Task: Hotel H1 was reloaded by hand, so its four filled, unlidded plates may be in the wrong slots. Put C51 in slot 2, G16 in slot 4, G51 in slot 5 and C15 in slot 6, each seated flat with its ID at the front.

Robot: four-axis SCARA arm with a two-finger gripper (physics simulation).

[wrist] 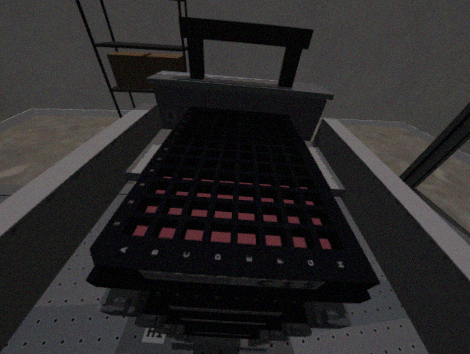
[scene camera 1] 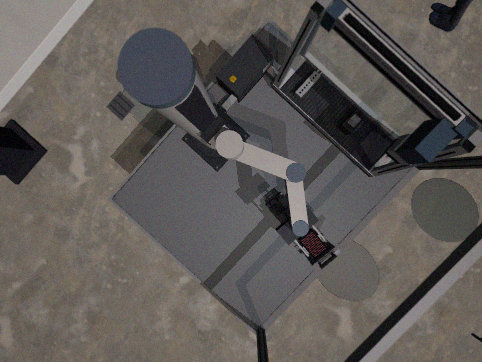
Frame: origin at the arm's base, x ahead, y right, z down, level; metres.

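Seen in the pictures: gripper, between the fingertips: (wrist: 239,126) (scene camera 1: 316,248).
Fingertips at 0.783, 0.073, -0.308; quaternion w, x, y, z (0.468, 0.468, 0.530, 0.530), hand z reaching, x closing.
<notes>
Offsets run from my fingertips to a thing's top centre, as dx, dy, dz. "spot": to the spot under its first point. Level surfaces: height alone.
Plate C15 {-0.022, -0.003, +0.004} (scene camera 1: 313,244) (wrist: 230,220), black with a grid of wells showing red, lies flat between the fingers with its lettered edge toward the wrist camera. Its front label strip is too dark to read clearly. My gripper (scene camera 1: 314,242) (wrist: 239,126) is shut on it, one finger along each long side. Hotel H1 (scene camera 1: 328,259) (wrist: 240,97) has a grey back wall with a black handle; the plate's far edge is close to that wall in the wrist view. Dark, hazy parts show below the plate's front edge. The hotel's slots, their numbers and plates C51, G16 and G51 cannot be made out.
The H1 label {spot: -0.069, -0.108, +0.295} (wrist: 154,334) lies on the perforated deck {dz +0.295} (scene camera 1: 165,205) (wrist: 55,312). A dark fixture {-0.194, -0.025, +0.225} (scene camera 1: 276,202) stands behind the gripper. A black box {spot: -0.901, -0.458, +0.180} (scene camera 1: 243,67) with a yellow mark and a large framed enclosure (scene camera 1: 395,62) stand at the upper deck edge. A frame post (wrist: 440,142) rises at right.
</notes>
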